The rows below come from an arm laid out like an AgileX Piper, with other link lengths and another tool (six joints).
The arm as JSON. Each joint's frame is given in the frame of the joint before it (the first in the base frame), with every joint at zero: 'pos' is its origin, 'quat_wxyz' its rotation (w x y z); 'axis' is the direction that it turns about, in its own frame. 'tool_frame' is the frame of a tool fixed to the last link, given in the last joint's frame.
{
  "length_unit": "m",
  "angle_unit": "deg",
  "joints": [
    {
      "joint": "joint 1",
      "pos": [
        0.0,
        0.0,
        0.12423
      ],
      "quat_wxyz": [
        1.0,
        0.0,
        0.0,
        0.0
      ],
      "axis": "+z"
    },
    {
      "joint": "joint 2",
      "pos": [
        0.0,
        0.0,
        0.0
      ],
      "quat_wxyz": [
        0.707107,
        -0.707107,
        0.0,
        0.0
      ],
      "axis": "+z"
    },
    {
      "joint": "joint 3",
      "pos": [
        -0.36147,
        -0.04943,
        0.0
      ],
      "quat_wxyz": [
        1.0,
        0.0,
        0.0,
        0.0
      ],
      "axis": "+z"
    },
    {
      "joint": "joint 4",
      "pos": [
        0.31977,
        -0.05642,
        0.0
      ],
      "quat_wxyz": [
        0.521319,
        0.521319,
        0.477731,
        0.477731
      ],
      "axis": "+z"
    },
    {
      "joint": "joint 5",
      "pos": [
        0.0,
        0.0,
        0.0
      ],
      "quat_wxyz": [
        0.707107,
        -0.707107,
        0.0,
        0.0
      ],
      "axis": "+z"
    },
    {
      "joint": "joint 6",
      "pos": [
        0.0,
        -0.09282,
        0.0
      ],
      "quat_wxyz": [
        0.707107,
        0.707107,
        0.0,
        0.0
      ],
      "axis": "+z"
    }
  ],
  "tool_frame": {
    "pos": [
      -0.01,
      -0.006,
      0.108
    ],
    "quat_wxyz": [
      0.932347,
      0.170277,
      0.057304,
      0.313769
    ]
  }
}
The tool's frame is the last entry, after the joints.
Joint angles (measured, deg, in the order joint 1, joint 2, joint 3, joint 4, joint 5, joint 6), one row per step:
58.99 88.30 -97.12 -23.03 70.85 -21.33
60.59 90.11 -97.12 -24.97 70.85 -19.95
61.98 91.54 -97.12 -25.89 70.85 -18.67
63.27 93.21 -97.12 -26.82 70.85 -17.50
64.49 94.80 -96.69 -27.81 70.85 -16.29
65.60 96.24 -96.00 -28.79 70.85 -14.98
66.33 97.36 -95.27 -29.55 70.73 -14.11
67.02 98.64 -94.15 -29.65 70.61 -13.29
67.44 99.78 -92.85 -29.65 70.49 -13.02
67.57 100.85 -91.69 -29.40 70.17 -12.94
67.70 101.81 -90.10 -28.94 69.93 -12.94
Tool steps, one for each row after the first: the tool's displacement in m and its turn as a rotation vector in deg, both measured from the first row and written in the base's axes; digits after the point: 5 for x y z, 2 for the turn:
-0.00032 0.01342 -0.01207 -1.70 -0.38 0.11
-0.00341 0.02564 -0.02254 -2.63 -0.19 0.33
-0.00582 0.03828 -0.03514 -3.85 0.03 0.56
-0.00860 0.04934 -0.05025 -5.39 0.28 0.70
-0.01161 0.05847 -0.06602 -6.97 0.55 0.68
-0.01340 0.06467 -0.07952 -8.37 0.71 0.72
-0.01694 0.07089 -0.09829 -10.05 1.65 0.86
-0.01953 0.07438 -0.11725 -12.05 2.58 1.17
-0.02074 0.07681 -0.13478 -13.70 3.56 1.45
-0.02345 0.07706 -0.15459 -15.68 4.88 1.75

